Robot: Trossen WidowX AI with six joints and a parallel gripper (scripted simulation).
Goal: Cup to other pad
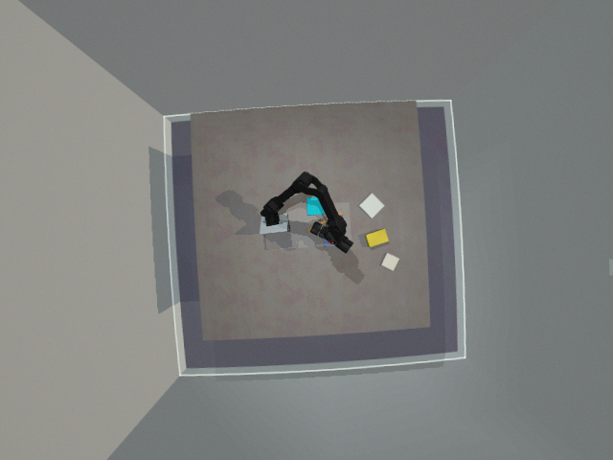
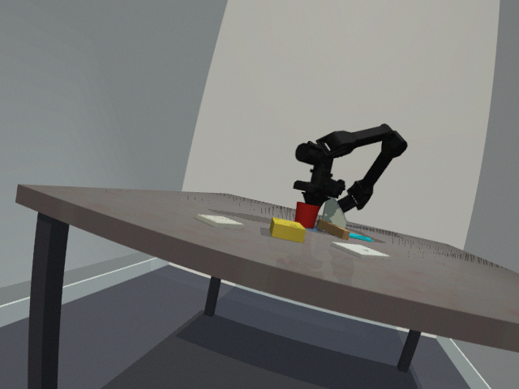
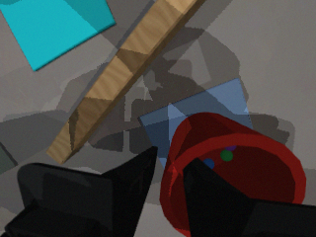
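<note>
Now: gripper tip 3 cm past the cyan pad, 17 cm to the right of it and 5 cm above it. Also, from my gripper tip: yellow block: 26 cm ahead, 7 cm to the right, 2 cm below; then wooden bar: 7 cm to the left, 3 cm below; then red cup: 3 cm ahead, 2 cm to the right.
</note>
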